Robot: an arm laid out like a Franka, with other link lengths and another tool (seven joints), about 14 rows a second.
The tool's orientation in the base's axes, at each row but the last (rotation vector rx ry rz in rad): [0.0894 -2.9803 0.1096]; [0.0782 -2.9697 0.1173]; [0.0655 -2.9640 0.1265]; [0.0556 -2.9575 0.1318]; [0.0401 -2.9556 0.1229]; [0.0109 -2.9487 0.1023]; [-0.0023 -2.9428 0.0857]
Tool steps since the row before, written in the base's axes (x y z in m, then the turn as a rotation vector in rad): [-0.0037 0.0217 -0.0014 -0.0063 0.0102 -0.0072]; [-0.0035 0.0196 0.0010 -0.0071 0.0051 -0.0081]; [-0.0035 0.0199 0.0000 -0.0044 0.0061 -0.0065]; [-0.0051 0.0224 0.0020 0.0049 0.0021 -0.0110]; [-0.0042 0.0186 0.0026 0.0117 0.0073 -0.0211]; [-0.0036 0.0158 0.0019 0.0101 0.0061 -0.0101]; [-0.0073 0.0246 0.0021 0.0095 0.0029 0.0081]
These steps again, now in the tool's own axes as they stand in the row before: [0.0023 0.0219 0.0003 0.0045 0.0111 0.0073]; [0.0027 0.0196 -0.0020 0.0054 0.0061 0.0087]; [0.0027 0.0200 -0.0012 0.0030 0.0068 0.0066]; [0.0047 0.0224 -0.0031 -0.0069 0.0028 0.0097]; [0.0042 0.0185 -0.0034 -0.0155 0.0086 0.0179]; [0.0039 0.0157 -0.0023 -0.0118 0.0066 0.0076]; [0.0077 0.0245 -0.0020 -0.0077 0.0024 -0.0100]
